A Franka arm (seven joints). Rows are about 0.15 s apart.
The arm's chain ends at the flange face. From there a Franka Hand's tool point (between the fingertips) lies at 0.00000 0.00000 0.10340 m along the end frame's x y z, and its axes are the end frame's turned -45 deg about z.
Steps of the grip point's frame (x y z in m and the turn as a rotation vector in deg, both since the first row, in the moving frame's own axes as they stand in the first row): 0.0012 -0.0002 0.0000 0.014 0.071 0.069; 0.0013 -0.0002 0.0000 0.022 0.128 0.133; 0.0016 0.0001 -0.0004 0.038 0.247 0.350; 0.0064 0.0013 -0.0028 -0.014 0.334 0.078; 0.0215 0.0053 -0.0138 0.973 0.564 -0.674; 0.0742 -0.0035 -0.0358 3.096 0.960 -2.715
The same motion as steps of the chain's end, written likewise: 0.0006 -0.0009 0.0000 0.060 0.040 0.069; 0.0006 -0.0009 0.0000 0.106 0.075 0.133; 0.0009 -0.0007 -0.0004 0.202 0.148 0.350; 0.0050 -0.0032 -0.0028 0.226 0.246 0.078; 0.0195 -0.0095 -0.0138 1.087 -0.289 -0.674; 0.0528 -0.0498 -0.0356 2.868 -1.510 -2.715
